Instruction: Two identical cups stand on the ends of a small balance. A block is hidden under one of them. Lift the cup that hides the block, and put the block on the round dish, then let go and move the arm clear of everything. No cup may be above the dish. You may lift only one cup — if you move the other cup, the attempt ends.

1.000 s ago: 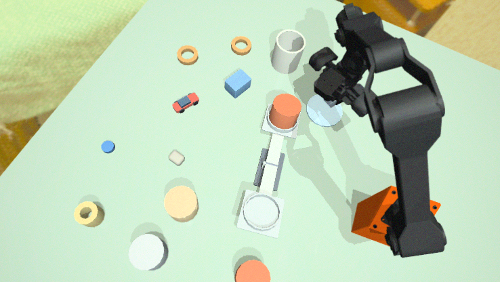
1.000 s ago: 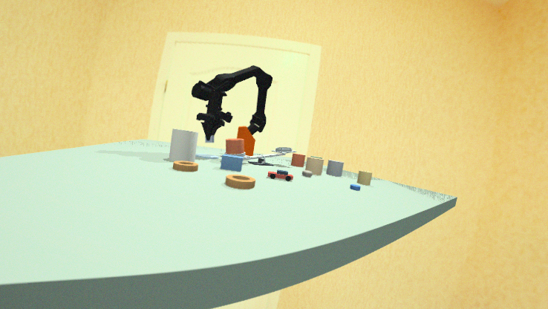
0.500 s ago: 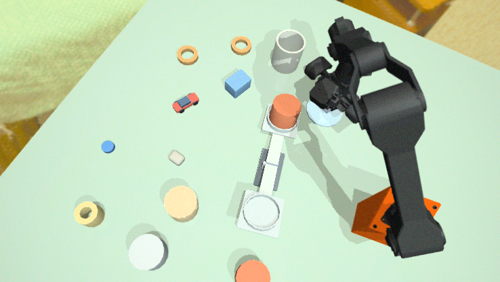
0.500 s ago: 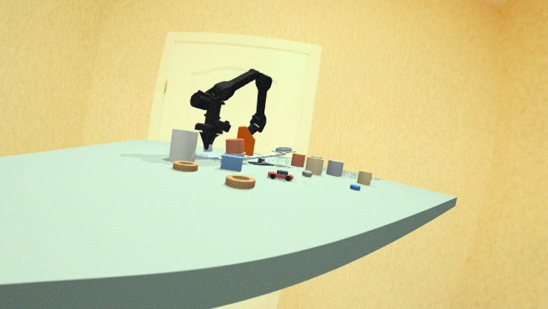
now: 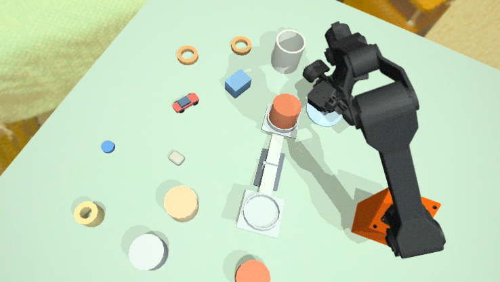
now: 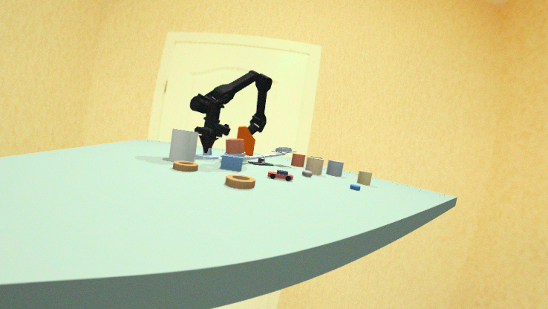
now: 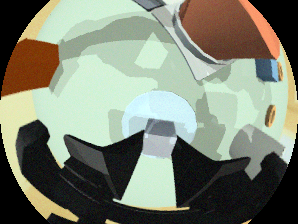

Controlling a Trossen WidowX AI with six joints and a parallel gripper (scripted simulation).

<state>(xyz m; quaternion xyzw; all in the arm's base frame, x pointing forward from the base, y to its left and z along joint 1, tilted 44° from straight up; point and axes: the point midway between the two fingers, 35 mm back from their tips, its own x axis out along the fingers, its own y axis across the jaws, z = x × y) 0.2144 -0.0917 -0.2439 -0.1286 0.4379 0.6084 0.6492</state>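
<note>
Now: the grey block 1 cm above my gripper tip. The rest, counted from my gripper tip: balance beam 23 cm to the left, 6 cm ahead, 2 cm above; then balance 23 cm to the left, 6 cm ahead, 1 cm above; then pale blue round dish 1 cm below.
</note>
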